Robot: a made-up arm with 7 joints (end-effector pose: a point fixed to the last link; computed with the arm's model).
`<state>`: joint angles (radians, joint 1 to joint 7).
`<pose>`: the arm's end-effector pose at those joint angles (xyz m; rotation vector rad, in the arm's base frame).
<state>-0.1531 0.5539 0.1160 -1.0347 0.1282 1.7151 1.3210</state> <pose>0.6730 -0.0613 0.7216 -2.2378 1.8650 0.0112</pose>
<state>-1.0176 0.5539 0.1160 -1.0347 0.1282 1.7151 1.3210</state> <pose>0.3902 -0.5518 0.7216 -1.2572 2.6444 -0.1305</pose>
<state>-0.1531 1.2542 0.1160 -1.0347 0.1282 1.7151 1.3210</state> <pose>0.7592 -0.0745 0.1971 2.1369 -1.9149 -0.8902</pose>
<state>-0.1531 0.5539 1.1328 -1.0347 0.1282 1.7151 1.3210</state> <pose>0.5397 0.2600 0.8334 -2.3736 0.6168 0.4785</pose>
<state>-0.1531 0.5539 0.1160 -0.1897 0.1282 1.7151 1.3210</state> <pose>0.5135 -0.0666 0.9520 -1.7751 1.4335 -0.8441</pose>
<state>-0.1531 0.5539 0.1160 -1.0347 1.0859 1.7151 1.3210</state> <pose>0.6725 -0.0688 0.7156 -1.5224 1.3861 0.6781</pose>
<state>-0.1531 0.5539 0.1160 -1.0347 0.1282 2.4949 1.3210</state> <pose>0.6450 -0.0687 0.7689 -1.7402 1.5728 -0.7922</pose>
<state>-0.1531 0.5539 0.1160 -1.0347 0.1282 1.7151 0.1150</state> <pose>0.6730 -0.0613 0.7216 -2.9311 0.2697 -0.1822</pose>
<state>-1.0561 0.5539 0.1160 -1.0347 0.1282 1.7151 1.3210</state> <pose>0.3687 -0.5664 0.7216 -1.2067 2.6695 -0.1365</pose>
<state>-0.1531 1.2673 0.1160 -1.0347 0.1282 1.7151 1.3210</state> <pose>0.7573 -0.0743 0.1871 2.1270 -1.9087 -0.9040</pose>
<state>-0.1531 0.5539 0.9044 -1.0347 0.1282 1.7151 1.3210</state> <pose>0.5939 0.2060 0.7952 -2.3905 0.8965 0.3875</pose>
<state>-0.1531 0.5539 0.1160 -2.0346 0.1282 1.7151 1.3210</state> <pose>0.5714 -0.0368 0.4111 1.9273 -1.6643 -1.0935</pose>
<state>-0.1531 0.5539 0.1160 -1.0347 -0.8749 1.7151 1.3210</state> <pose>0.6735 -0.0517 0.7185 1.9501 -1.4915 0.7539</pose>
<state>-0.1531 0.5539 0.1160 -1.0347 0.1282 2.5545 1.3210</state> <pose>0.6415 -0.0690 0.7714 -1.6968 1.5446 -0.8441</pose>
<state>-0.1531 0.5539 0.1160 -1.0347 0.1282 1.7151 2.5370</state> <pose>0.6730 -0.0613 0.7216 -0.7817 2.8462 0.2028</pose>
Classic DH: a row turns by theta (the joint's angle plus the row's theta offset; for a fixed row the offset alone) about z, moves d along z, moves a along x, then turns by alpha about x. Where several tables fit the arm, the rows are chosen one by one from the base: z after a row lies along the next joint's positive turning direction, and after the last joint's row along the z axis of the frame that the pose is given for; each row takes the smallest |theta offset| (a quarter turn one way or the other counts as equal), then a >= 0, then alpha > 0; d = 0 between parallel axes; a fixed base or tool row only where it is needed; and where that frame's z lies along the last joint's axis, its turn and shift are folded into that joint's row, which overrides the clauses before.
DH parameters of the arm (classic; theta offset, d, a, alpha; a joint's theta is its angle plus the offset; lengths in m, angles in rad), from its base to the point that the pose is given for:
joint 1: 0 0.34 0 -1.5708
joint 2: 0 0 0 1.5708
joint 3: 0 0.451 0.121 1.5708
joint 4: 0 0 -0.056 -1.5708
joint 5: 0 0.263 0 1.5708
joint 6: 0 0 0.073 1.5708
joint 7: 0 0 0 0

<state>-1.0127 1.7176 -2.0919 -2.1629 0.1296 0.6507 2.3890</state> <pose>-0.1194 -0.4300 0.4776 -2.2707 0.2296 -0.8373</pose>
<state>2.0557 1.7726 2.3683 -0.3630 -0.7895 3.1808 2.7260</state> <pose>-0.3824 0.6360 0.3079 1.0379 -1.7234 -2.1119</pose>
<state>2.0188 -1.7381 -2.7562 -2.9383 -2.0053 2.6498 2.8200</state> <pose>0.1780 -0.0637 0.1428 -1.9106 1.5285 1.6505</pose>
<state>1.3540 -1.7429 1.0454 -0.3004 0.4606 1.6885 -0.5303</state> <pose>-0.3034 -0.7451 0.2867 1.4348 -1.1706 -1.9119</pose>
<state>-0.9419 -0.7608 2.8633 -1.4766 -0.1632 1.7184 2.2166</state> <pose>-0.3083 0.6303 0.4399 2.7606 -0.2829 0.7851</pose>
